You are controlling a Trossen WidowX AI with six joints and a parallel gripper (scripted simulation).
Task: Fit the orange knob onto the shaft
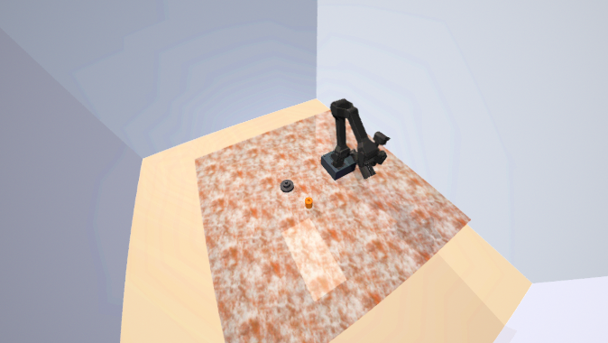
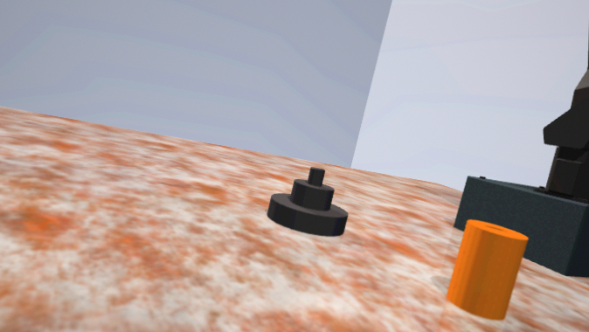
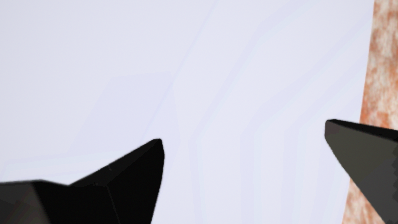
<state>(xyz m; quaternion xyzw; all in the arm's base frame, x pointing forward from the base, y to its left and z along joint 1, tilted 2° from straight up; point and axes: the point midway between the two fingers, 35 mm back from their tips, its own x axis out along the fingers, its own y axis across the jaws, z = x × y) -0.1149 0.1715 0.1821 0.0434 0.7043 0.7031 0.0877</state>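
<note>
The orange knob is 440 mm ahead of my gripper tip, 110 mm to the right of it and 240 mm below it. The rest, counted from my gripper tip: pedestal 460 mm ahead, 300 mm to the right, 240 mm below.
</note>
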